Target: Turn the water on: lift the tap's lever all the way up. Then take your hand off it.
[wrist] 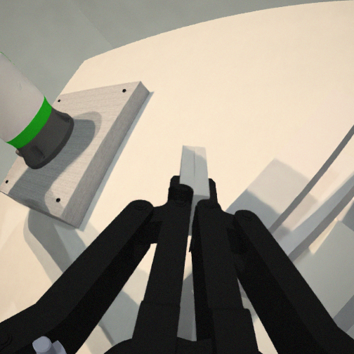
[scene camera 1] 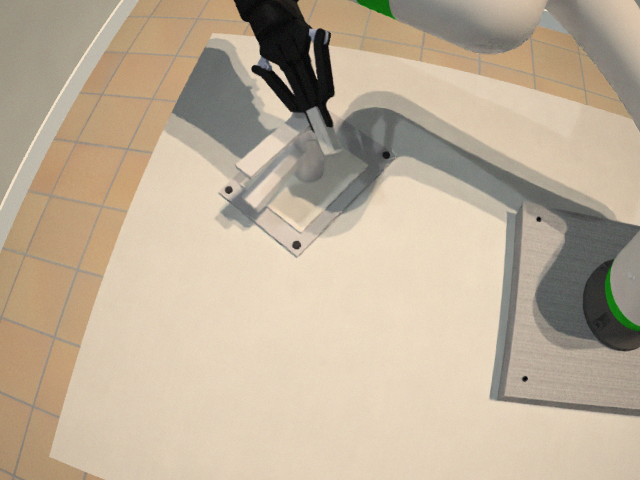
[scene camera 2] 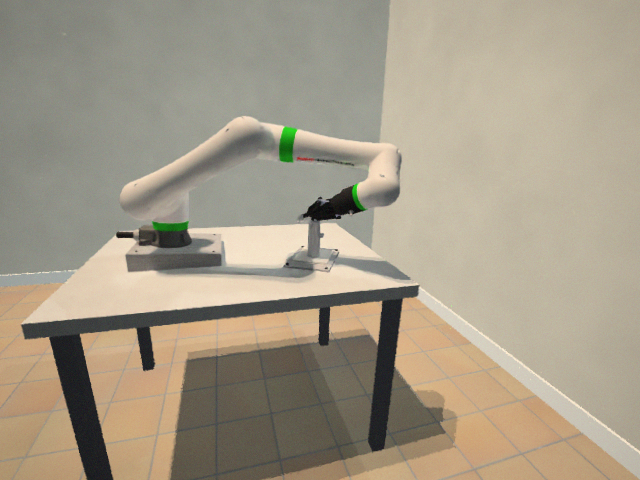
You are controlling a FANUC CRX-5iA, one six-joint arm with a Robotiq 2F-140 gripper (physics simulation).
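Pixels of known places: gripper, fingertip midpoint: (scene camera 1: pixel 333 152) (scene camera 2: pixel 299 219); arm's base at its link origin: (scene camera 1: pixel 621 305) (scene camera 2: pixel 171 242).
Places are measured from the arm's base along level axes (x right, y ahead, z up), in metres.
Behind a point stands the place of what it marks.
The grey tap post (scene camera 1: pixel 310 165) @(x 0.084, y 0.533, z 0.010 m) (scene camera 2: pixel 313 241) @(x 0.129, y 0.537, z 0.027 m) stands upright on its square base plate (scene camera 1: pixel 281 232) @(x -0.009, y 0.551, z -0.044 m) (scene camera 2: pixel 305 264) @(x 0.182, y 0.498, z -0.044 m). Its flat, light lever (scene camera 1: pixel 266 152) @(x 0.029, y 0.575, z 0.103 m) points to the lower left in scene camera 1, above the spout (scene camera 1: pixel 272 182) @(x 0.026, y 0.571, z 0.033 m). In the wrist view the lever (wrist: pixel 315 179) shows nearly edge-on at the right, above the spout (wrist: pixel 322 219). My gripper (scene camera 1: pixel 330 147) @(x 0.057, y 0.492, z 0.097 m) (scene camera 2: pixel 301 218) @(x 0.057, y 0.492, z 0.097 m) (wrist: pixel 191 162) is shut on nothing. Its fingertips are over the post's top area, beside the lever's rear end. Whether they touch the tap is unclear. The gripper hides the lever in scene camera 2, so its tilt cannot be read there.
The tap's base plate is on a pale table (scene camera 1: pixel 310 361) @(x -0.185, y 0.452, z -0.052 m) (scene camera 2: pixel 155 291) @(x 0.327, y 0.016, z -0.052 m). The arm's thick base block (scene camera 1: pixel 524 335) @(x -0.082, y 0.162, z -0.012 m) (scene camera 2: pixel 170 259) @(x 0.148, y 0.026, z -0.016 m) (wrist: pixel 105 102) stands on the same table, to the right in scene camera 1. A wall (scene camera 2: pixel 506 155) rises beyond the table's tap end.
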